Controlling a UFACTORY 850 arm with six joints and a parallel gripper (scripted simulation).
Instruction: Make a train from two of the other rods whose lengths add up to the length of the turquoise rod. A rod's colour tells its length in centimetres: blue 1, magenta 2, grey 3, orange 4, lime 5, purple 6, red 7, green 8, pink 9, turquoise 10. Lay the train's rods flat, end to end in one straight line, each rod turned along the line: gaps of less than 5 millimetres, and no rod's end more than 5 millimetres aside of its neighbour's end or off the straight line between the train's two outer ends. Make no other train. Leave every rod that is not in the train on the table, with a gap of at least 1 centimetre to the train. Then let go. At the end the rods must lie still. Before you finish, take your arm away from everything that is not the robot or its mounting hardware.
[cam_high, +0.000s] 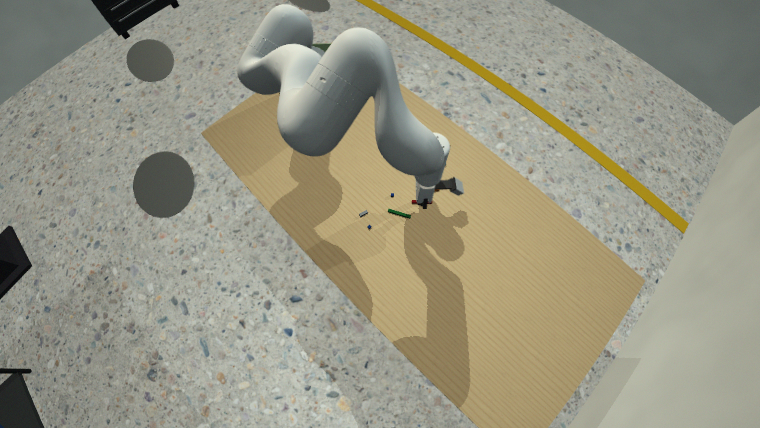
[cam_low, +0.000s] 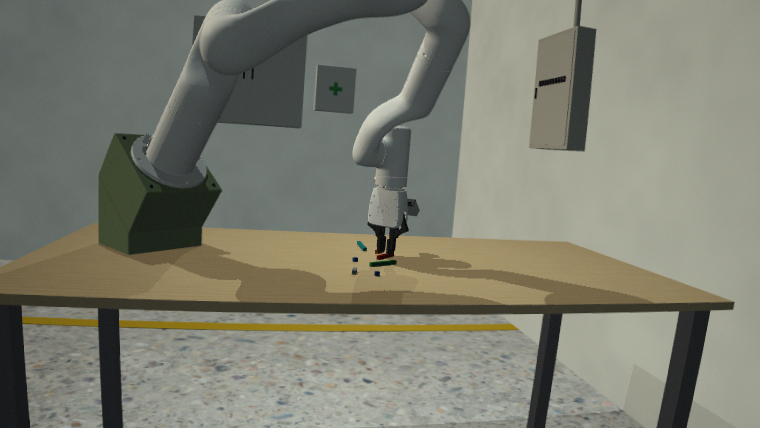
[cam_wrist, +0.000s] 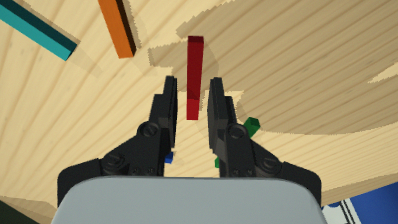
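The red rod is 30 mm below my hand. The rest, counted from my hand: turquoise rod 130 mm to the left, 30 mm below, 30 mm behind; green rod 80 mm to the right, 30 mm below, 30 mm behind; orange rod 60 mm to the left, 30 mm below.
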